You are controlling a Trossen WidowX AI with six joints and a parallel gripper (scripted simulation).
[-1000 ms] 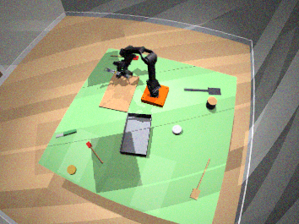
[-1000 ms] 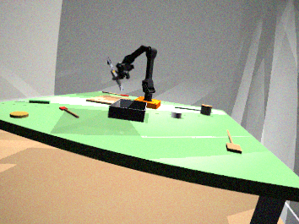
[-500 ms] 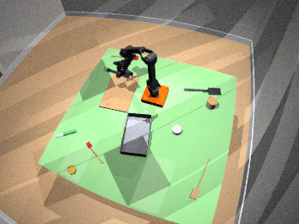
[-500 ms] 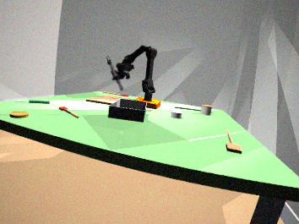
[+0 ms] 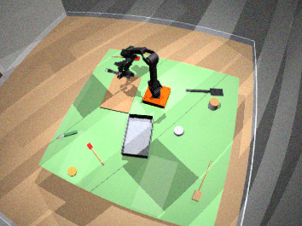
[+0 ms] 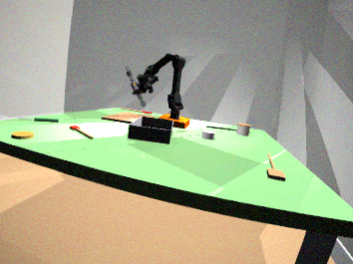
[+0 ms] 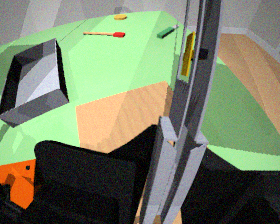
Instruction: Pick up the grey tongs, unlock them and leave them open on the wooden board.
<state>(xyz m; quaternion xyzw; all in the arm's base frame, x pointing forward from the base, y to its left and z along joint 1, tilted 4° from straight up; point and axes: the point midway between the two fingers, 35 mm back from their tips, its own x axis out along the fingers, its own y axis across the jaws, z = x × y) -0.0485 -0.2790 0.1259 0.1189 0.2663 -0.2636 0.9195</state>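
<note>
The wooden board lies 160 mm below my gripper tip. The rest, counted from my gripper tip: white puck 280 mm ahead, 490 mm to the left, 150 mm below; then grey roasting tin 370 mm ahead, 220 mm to the left, 140 mm below; then black spatula 110 mm behind, 690 mm to the left, 160 mm below.
</note>
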